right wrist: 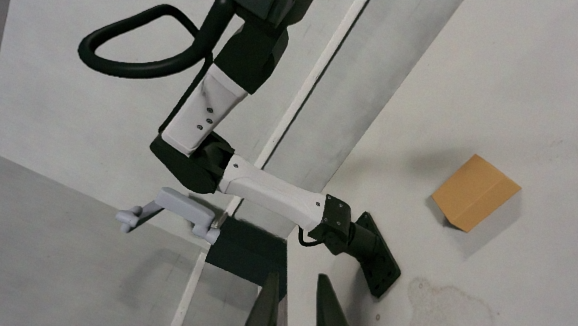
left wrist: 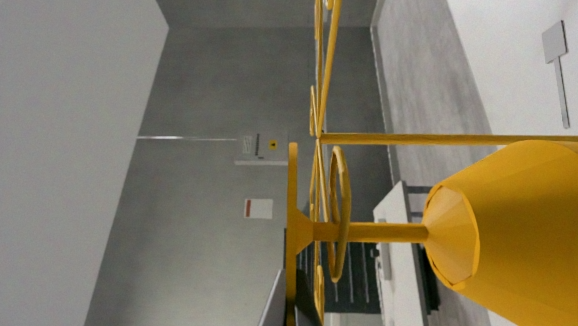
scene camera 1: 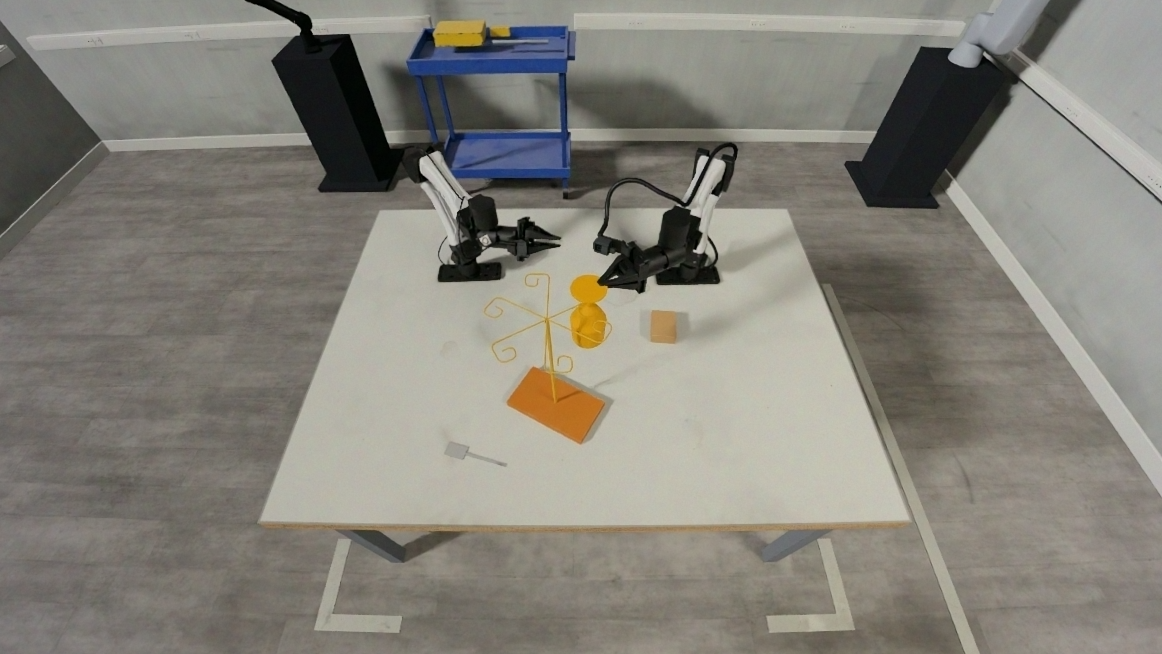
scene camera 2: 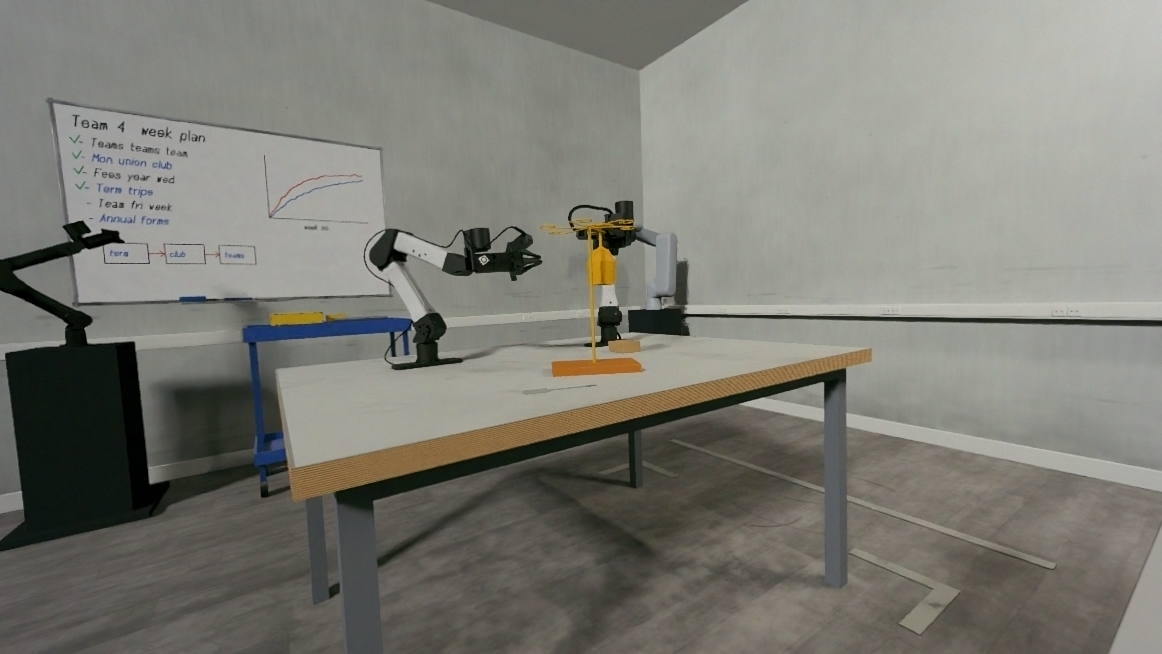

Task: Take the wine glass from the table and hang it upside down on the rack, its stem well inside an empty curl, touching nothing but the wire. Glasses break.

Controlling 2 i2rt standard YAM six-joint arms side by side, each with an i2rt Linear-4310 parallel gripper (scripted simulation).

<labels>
yellow wine glass: left wrist 494,230; scene camera 1; scene camera 2; not seen in the right wrist view (out of frame)
same spot on yellow wine glass: (scene camera 2: 603,264) = (scene camera 1: 580,333)
</labels>
